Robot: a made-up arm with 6 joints. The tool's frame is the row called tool.
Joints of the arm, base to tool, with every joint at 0 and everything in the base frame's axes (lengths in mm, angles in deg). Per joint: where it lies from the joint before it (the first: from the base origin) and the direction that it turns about. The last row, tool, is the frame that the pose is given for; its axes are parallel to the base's.
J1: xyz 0.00 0.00 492.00 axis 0 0 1
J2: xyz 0.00 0.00 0.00 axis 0 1 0
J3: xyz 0.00 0.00 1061.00 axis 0 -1 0
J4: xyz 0.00 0.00 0.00 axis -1 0 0
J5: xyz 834.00 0.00 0.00 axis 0 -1 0
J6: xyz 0.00 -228.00 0.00 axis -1 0 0
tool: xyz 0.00 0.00 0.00
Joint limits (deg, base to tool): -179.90..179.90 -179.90..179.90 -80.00..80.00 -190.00..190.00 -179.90..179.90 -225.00..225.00
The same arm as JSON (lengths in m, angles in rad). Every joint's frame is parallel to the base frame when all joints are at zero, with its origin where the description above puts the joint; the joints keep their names.
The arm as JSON. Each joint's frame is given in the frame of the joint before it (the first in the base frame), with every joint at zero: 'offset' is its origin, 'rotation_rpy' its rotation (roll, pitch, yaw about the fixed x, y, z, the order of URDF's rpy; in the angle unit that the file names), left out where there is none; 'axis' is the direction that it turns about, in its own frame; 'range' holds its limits. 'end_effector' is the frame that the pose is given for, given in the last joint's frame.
{
  "length_unit": "m",
  "angle_unit": "rad",
  "chain": [
    {
      "id": "J1",
      "offset": [
        0.0,
        0.0,
        0.492
      ],
      "axis": [
        0.0,
        0.0,
        1.0
      ],
      "range": [
        -3.1398,
        3.1398
      ]
    },
    {
      "id": "J2",
      "offset": [
        0.0,
        0.0,
        0.0
      ],
      "axis": [
        0.0,
        1.0,
        0.0
      ],
      "range": [
        -3.1398,
        3.1398
      ]
    },
    {
      "id": "J3",
      "offset": [
        0.0,
        0.0,
        1.061
      ],
      "axis": [
        0.0,
        -1.0,
        0.0
      ],
      "range": [
        -1.3963,
        1.3963
      ]
    },
    {
      "id": "J4",
      "offset": [
        0.0,
        0.0,
        0.0
      ],
      "axis": [
        -1.0,
        0.0,
        0.0
      ],
      "range": [
        -3.3161,
        3.3161
      ]
    },
    {
      "id": "J5",
      "offset": [
        0.834,
        0.0,
        0.0
      ],
      "axis": [
        0.0,
        -1.0,
        0.0
      ],
      "range": [
        -3.1398,
        3.1398
      ]
    },
    {
      "id": "J6",
      "offset": [
        0.0,
        -0.228,
        0.0
      ],
      "axis": [
        -1.0,
        0.0,
        0.0
      ],
      "range": [
        -3.927,
        3.927
      ]
    }
  ],
  "end_effector": {
    "offset": [
      0.0,
      0.0,
      0.0
    ]
  }
}

